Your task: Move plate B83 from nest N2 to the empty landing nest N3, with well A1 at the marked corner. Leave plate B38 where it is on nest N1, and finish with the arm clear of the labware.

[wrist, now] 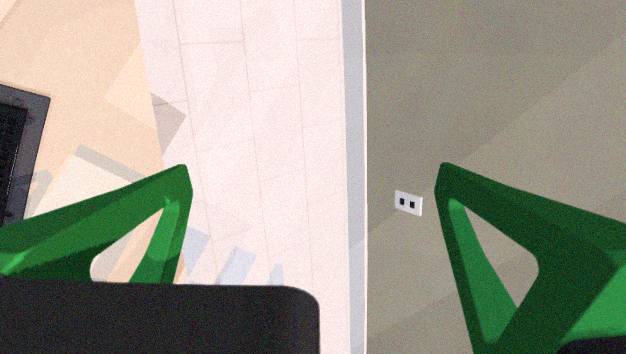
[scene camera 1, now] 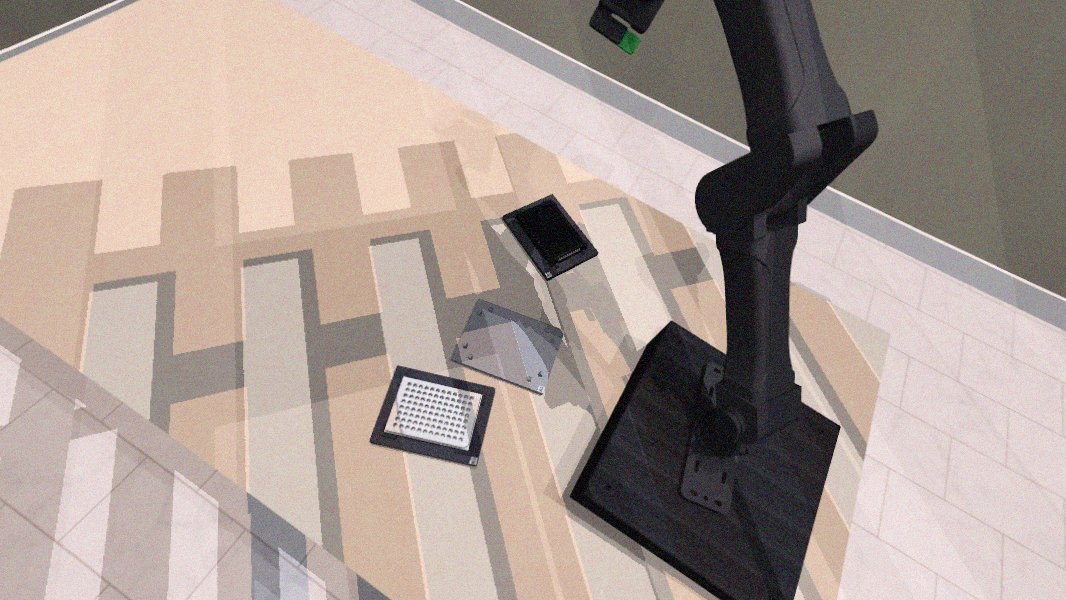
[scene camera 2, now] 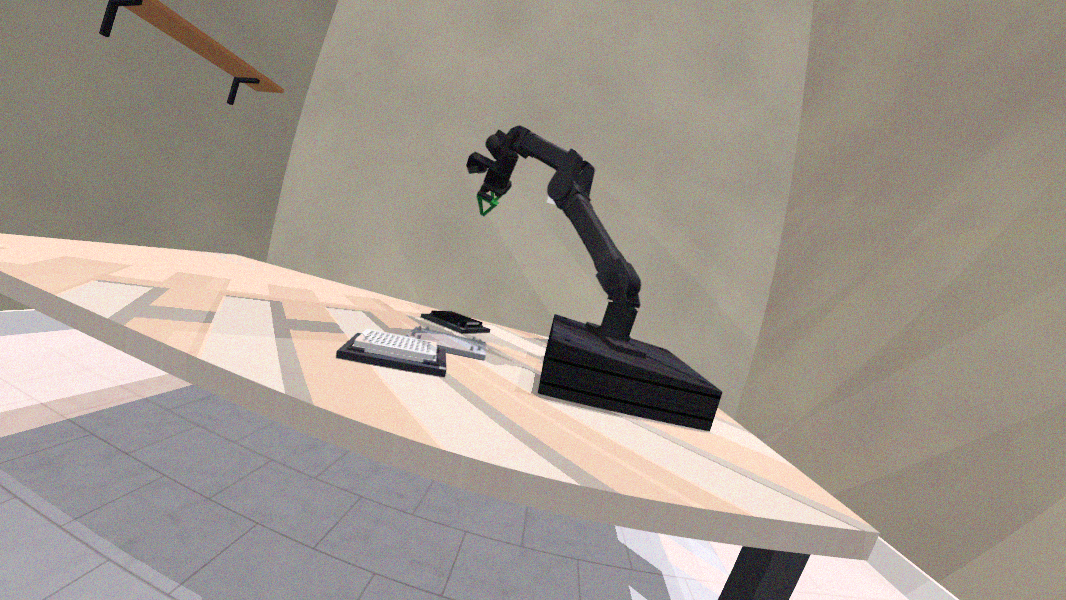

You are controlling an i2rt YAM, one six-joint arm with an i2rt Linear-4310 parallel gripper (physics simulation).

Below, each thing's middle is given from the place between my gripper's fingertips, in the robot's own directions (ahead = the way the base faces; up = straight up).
Labels:
The grey nest (scene camera 1: pixel 512 347) lies 400 mm to the left of my hand and 360 mm below it.

